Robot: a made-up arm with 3 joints. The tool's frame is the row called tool. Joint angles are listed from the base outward. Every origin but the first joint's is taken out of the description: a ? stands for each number. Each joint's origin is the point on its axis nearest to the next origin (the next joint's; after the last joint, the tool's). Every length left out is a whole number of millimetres.
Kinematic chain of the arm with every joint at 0, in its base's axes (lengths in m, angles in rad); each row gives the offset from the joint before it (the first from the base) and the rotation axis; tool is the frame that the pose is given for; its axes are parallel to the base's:
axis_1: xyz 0 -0.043 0.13 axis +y
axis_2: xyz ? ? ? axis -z
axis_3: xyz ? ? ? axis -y
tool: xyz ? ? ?
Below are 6 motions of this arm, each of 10 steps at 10 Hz.
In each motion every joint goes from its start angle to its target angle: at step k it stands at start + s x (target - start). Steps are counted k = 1, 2, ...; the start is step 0. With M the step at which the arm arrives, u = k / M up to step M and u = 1 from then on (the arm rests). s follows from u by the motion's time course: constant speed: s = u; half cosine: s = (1 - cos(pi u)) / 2; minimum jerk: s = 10 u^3 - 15 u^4 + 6 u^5.
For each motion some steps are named. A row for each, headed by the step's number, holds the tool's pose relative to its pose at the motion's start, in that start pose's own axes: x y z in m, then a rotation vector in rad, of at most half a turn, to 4 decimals.
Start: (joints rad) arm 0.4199 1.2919 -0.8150
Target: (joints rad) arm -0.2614 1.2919 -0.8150
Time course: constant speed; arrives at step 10
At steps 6, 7, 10:
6: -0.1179 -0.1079 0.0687 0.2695 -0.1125 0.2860
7: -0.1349 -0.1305 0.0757 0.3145 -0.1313 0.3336
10: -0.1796 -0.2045 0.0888 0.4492 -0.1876 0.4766

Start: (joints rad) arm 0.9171 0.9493 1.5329
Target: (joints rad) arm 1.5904 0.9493 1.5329
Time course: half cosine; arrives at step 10
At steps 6, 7, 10:
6: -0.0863 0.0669 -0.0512 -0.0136 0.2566 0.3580
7: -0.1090 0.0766 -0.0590 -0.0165 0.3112 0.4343
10: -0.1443 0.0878 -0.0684 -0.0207 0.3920 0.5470

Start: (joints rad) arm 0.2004 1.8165 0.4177
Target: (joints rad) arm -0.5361 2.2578 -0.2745
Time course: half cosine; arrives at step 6
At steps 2, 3, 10:
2: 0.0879 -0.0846 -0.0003 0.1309 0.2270 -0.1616
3: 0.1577 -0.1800 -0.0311 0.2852 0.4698 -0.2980
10: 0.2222 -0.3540 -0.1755 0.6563 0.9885 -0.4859

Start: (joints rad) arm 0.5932 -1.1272 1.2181
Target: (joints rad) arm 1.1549 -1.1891 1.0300
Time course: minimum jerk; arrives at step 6
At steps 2, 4, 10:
2: 0.0150 -0.0346 -0.0175 0.0510 0.0893 -0.0948
4: 0.0290 -0.1336 -0.0799 0.2124 0.3272 -0.3502
10: 0.0236 -0.1682 -0.1066 0.2781 0.4091 -0.4403

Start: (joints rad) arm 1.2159 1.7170 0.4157
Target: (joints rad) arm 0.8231 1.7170 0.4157
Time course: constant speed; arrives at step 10
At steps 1, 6, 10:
1: 0.0064 -0.0153 0.0090 0.0356 0.0057 -0.0157
6: 0.0355 -0.0973 0.0449 0.2133 0.0343 -0.0942
10: 0.0545 -0.1681 0.0622 0.3555 0.0572 -0.1569

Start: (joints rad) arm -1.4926 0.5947 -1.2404
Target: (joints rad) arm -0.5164 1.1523 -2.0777
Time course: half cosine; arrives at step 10
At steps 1, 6, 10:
1: 0.0179 -0.0036 -0.0032 0.0087 0.0402 -0.0171
6: 0.3297 -0.1776 -0.2406 0.3376 0.9904 -0.4857
10: 0.3439 -0.2876 -0.4202 0.6212 1.4074 -0.7638

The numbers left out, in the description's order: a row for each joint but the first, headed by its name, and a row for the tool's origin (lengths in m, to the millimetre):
axis_2: 0.159 0 0.108
axis_3: 0.06 0.134 0
tool: 0.11 0 0.257

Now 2 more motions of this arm.
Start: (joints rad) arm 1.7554 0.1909 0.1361
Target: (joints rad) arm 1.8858 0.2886 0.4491
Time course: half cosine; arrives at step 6
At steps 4, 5, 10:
4: -0.0214 0.0015 -0.0147 -0.0397 -0.1393 -0.0654
5: -0.0273 0.0032 -0.0195 -0.0528 -0.1735 -0.0796
10: -0.0295 0.0039 -0.0213 -0.0578 -0.1860 -0.0845

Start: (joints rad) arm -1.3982 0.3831 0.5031
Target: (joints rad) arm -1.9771 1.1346 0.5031
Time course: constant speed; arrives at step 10
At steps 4, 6, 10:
4: -0.0196 -0.0514 0.0694 -0.0407 -0.2001 -0.3192
6: -0.0373 -0.0829 0.1030 -0.0398 -0.2874 -0.4876
10: -0.0909 -0.1551 0.1619 0.0052 -0.4299 -0.8361

